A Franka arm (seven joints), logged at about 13 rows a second.
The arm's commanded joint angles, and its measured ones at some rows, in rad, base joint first. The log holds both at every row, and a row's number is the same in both.
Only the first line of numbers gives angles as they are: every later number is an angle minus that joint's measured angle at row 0.
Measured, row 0:
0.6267 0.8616 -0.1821 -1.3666 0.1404 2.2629 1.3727
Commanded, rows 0 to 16:
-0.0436 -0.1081 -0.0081 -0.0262 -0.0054 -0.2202 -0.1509
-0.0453 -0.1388 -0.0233 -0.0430 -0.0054 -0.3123 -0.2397
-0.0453 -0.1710 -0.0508 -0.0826 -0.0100 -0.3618 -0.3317
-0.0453 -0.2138 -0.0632 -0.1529 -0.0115 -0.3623 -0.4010
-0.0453 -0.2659 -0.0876 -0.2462 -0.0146 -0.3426 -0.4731
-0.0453 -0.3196 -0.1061 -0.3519 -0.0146 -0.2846 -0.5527
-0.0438 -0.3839 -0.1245 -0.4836 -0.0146 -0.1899 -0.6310
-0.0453 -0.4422 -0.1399 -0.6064 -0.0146 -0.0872 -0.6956
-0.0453 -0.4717 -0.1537 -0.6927 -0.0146 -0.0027 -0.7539
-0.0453 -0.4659 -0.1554 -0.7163 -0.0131 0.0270 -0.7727
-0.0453 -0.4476 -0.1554 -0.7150 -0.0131 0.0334 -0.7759
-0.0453 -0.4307 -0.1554 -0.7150 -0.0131 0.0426 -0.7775
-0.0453 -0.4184 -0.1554 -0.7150 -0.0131 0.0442 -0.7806
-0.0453 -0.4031 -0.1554 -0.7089 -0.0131 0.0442 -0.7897
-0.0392 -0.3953 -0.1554 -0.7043 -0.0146 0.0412 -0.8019
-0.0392 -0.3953 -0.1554 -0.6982 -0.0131 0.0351 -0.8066
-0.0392 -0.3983 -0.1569 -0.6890 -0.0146 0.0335 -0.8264
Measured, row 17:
-0.0446 -0.3896 -0.1537 -0.6939 -0.0037 0.0293 -0.7954
